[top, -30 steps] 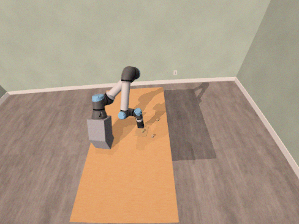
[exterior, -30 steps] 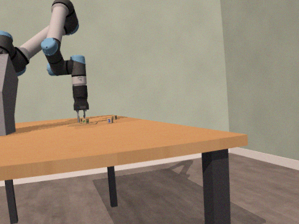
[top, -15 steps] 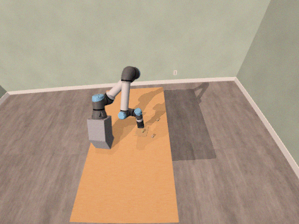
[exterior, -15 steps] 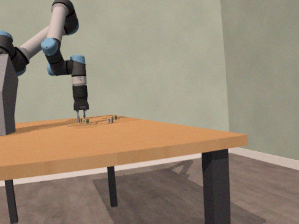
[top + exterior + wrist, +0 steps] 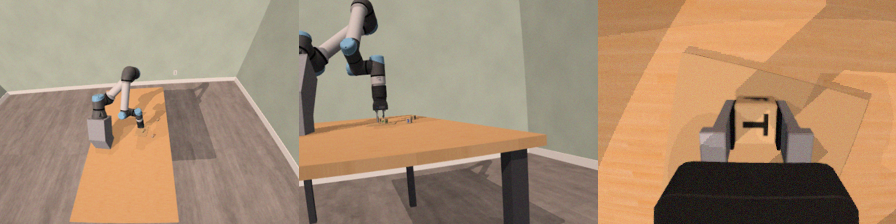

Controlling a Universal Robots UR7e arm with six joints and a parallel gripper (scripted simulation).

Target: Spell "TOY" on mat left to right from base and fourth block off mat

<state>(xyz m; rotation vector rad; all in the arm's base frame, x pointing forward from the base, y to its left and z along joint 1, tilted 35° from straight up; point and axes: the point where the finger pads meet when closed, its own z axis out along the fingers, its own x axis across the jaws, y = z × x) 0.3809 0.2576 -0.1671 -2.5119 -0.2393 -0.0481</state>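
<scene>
My gripper is now 1 cm above the T block. From my hand the other things lie so: O block: 2 cm ahead, 5 cm to the right, 1 cm below; then Y block: 14 cm ahead, 10 cm to the right, 1 cm below; then tan mat: 1 cm ahead, 4 cm to the right, 2 cm below.
</scene>
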